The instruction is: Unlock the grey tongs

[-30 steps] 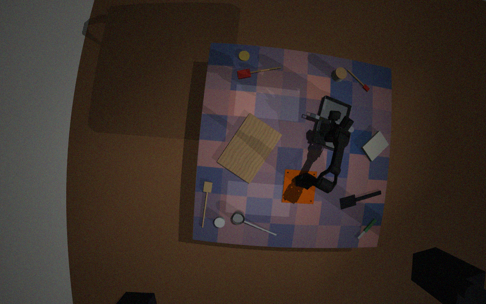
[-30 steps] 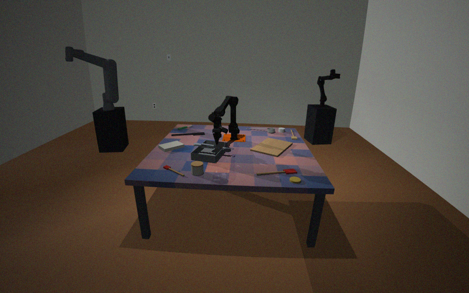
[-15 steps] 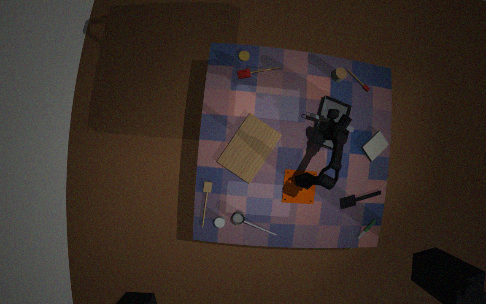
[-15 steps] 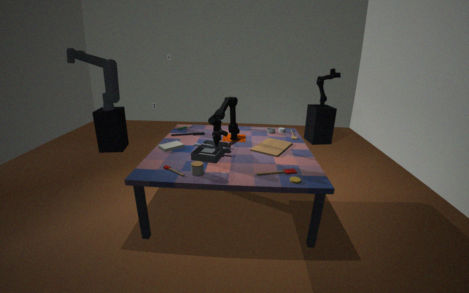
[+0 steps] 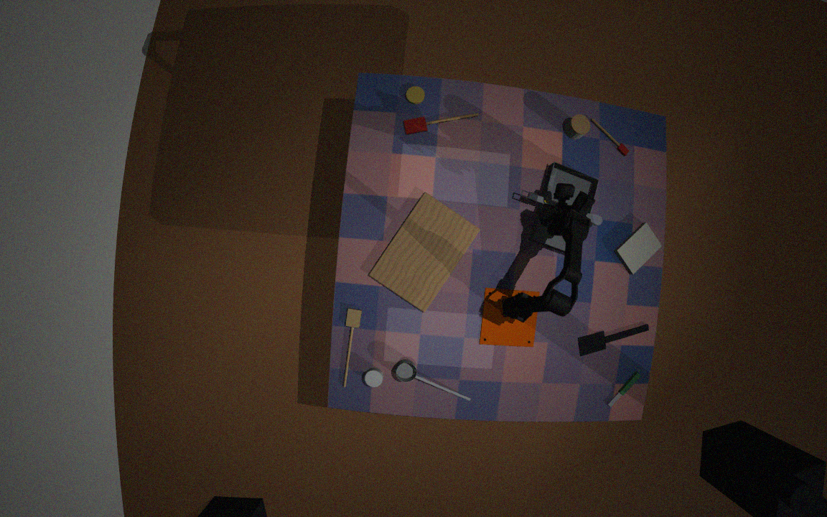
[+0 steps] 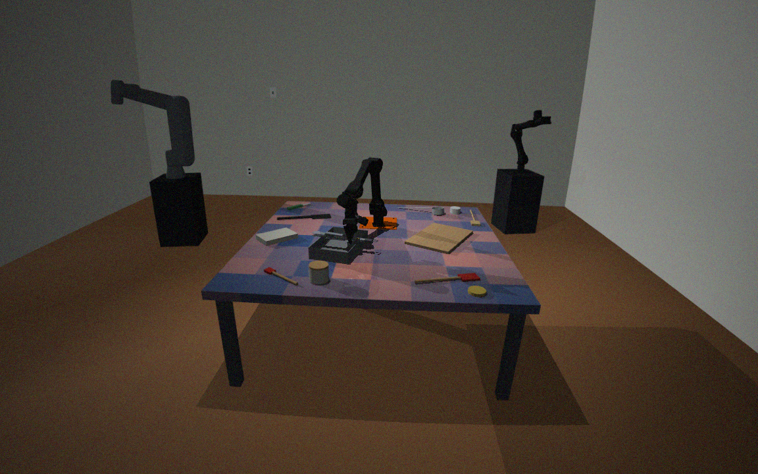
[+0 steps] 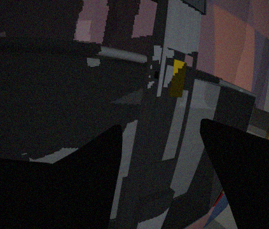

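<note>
Right now my gripper tip is 4 cm to the right of the yellow lock piece and 2 cm below it. Also, from my gripper tip: grey roasting tin: 5 cm to the right, 3 cm behind, 2 cm below; then white block: 36 cm to the right, 21 cm behind, 3 cm below; then red-tipped stick: 32 cm to the right, 23 cm ahead, 4 cm below.
</note>
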